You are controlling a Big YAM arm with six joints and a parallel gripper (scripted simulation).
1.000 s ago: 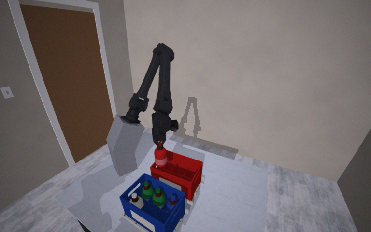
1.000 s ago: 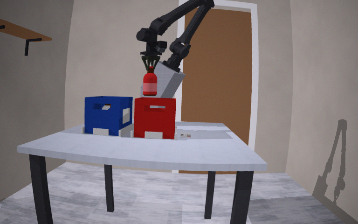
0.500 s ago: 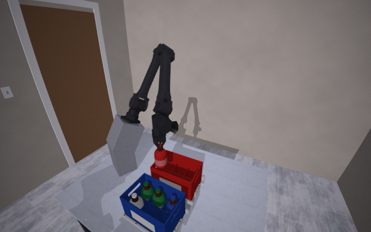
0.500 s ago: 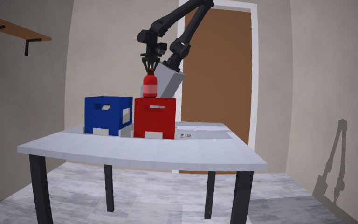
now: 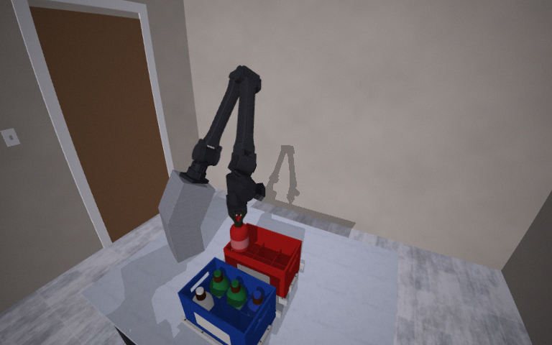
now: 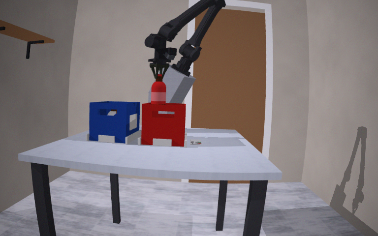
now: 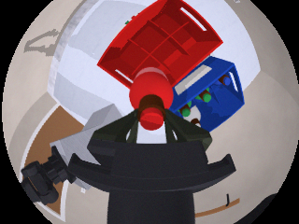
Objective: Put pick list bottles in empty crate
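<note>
Right now my hand is 6 cm above the red-label bottle. From my hand the other things lie so: blue crate: 9 cm ahead, 19 cm to the right, 22 cm below; red crate: 8 cm ahead, 5 cm to the left, 22 cm below; blue bottle: 18 cm ahead, 14 cm to the right, 22 cm below.
</note>
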